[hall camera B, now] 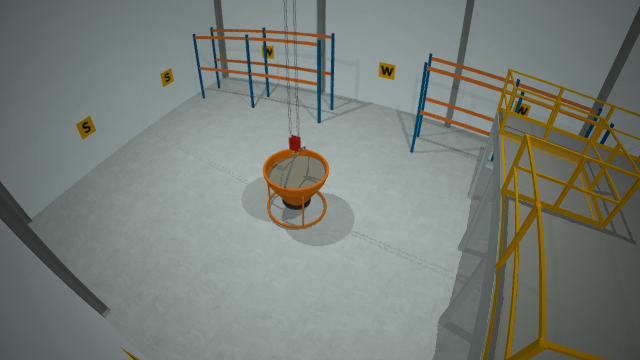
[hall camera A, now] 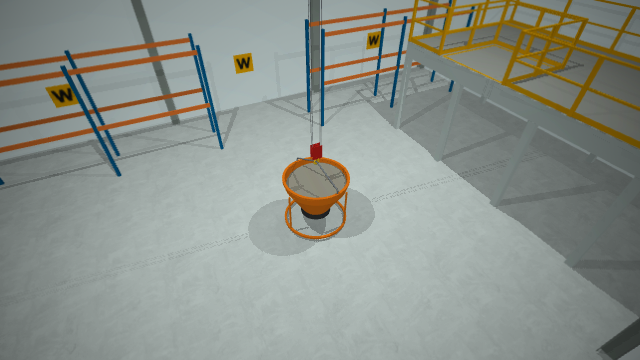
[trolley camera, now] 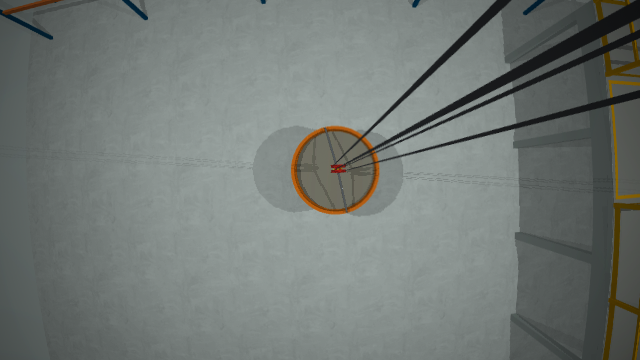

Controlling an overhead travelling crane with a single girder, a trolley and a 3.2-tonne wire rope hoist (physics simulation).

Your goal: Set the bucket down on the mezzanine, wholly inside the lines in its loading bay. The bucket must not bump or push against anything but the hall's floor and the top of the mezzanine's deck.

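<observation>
The orange bucket (hall camera A: 316,204) (hall camera B: 297,195) (trolley camera: 335,212), filled with grey material, stands upright at or very slightly above the hall floor; any gap under its base ring is too small to tell. My gripper, the hook under a red block (hall camera A: 316,159) (hall camera B: 295,151) (trolley camera: 338,169), is above the middle of the rim and shut on the bucket's bail, whose legs look straight. The mezzanine (hall camera A: 550,117) (hall camera B: 590,280) (trolley camera: 600,220) stands apart to the right. The loading bay's yellow line (hall camera A: 472,67) (trolley camera: 613,140) shows at the deck edge; railings partly cover the bay in hall camera B.
Yellow railings (hall camera A: 586,89) (hall camera B: 539,205) (trolley camera: 615,250) edge the deck on both sides of the bay. Blue and orange racks (hall camera A: 212,107) (hall camera B: 319,82) stand along the far wall, one near the mezzanine. Grey columns (hall camera A: 315,50) (hall camera B: 457,65) stand at the walls.
</observation>
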